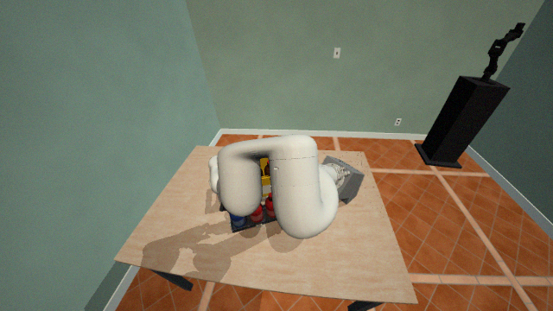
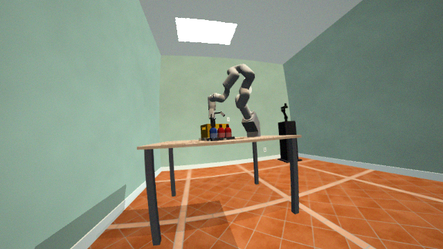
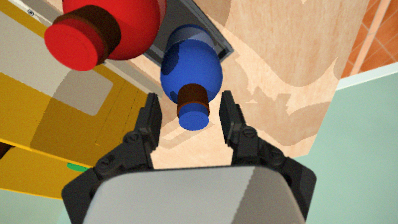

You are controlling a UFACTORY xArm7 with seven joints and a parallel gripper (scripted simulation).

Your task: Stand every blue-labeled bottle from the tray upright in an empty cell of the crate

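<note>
The blue-labeled bottle lies 70 mm below my hand. Also, from my hand: yellow crate (240 mm to the right, 70 mm below, 20 mm behind); dark tray (140 mm below, 80 mm behind, 40 mm to the right).
</note>
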